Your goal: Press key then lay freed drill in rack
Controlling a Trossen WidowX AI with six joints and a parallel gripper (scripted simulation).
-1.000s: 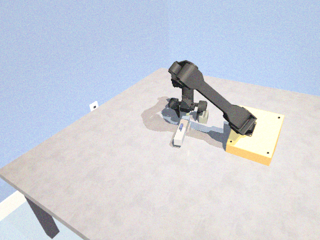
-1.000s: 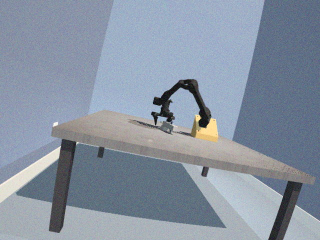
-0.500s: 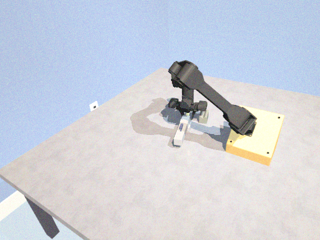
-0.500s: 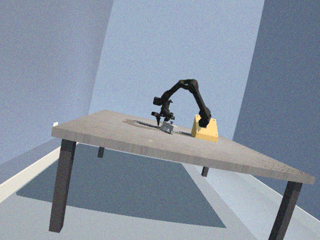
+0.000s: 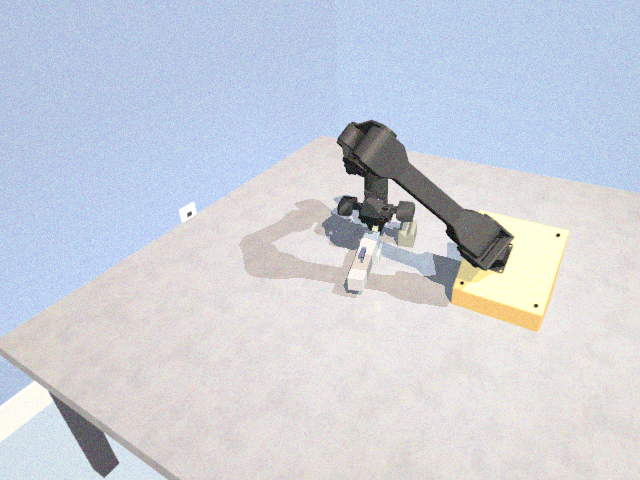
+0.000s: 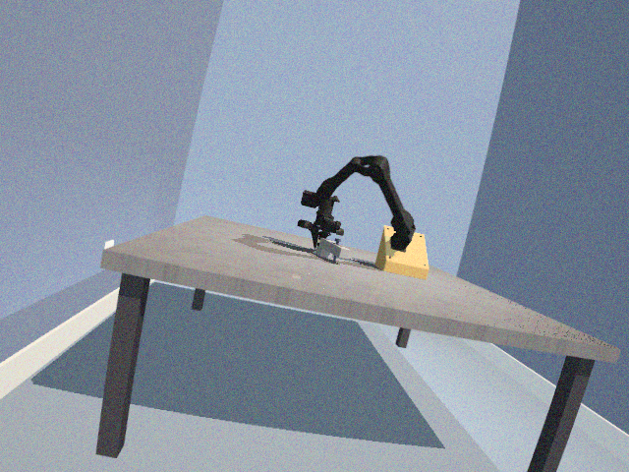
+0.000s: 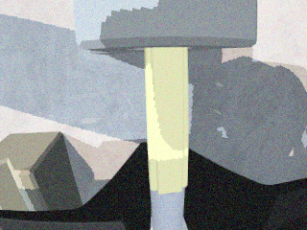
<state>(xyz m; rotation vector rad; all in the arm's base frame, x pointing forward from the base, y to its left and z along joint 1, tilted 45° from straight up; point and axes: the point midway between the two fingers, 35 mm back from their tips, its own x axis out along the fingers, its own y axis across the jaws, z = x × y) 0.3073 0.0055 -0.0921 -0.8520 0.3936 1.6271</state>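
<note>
Right now my gripper tip is 40 mm to the right of the drill, 30 mm below it and 10 mm past it. The rest, counted from my gripper tip: housing: 130 mm to the left, 40 mm behind, 20 mm above; then blue key: 160 mm to the left, 50 mm behind, 40 mm above.
</note>
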